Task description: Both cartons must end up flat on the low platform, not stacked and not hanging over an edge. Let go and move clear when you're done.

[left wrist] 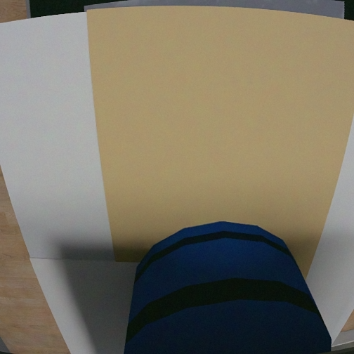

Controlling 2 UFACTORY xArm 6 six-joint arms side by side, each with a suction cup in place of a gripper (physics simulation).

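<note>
A large carton [220, 125] with white sides and a broad tan band fills most of the left wrist view, its top face flat towards the camera. My left suction cup [222, 240], on a blue body with dark bands, is against this carton and holds it. The contact itself is hidden behind the blue body. A strip of the grey low platform [310, 7] shows beyond the carton's far edge. How high the carton is above it cannot be told. A second carton cannot be made out. My right suction cup is not in view.
A dark green surface [55, 7] shows at the top left corner, beside the platform. A light wooden surface [12, 280] shows past the carton's left side. A pale edge [345, 342] crosses the bottom right corner.
</note>
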